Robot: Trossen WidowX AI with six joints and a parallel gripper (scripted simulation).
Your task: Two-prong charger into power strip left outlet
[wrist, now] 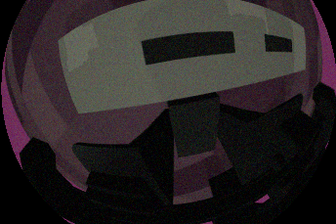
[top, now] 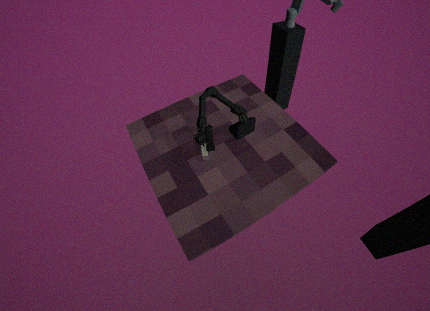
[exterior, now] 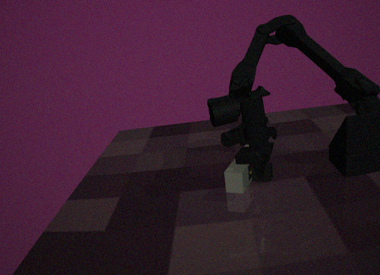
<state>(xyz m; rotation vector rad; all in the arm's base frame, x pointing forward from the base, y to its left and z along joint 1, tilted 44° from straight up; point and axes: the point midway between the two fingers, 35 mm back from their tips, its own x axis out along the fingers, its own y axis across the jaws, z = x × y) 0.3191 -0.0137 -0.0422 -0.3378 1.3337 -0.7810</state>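
My gripper tip is now 10 mm below the charger and 10 mm short of it.
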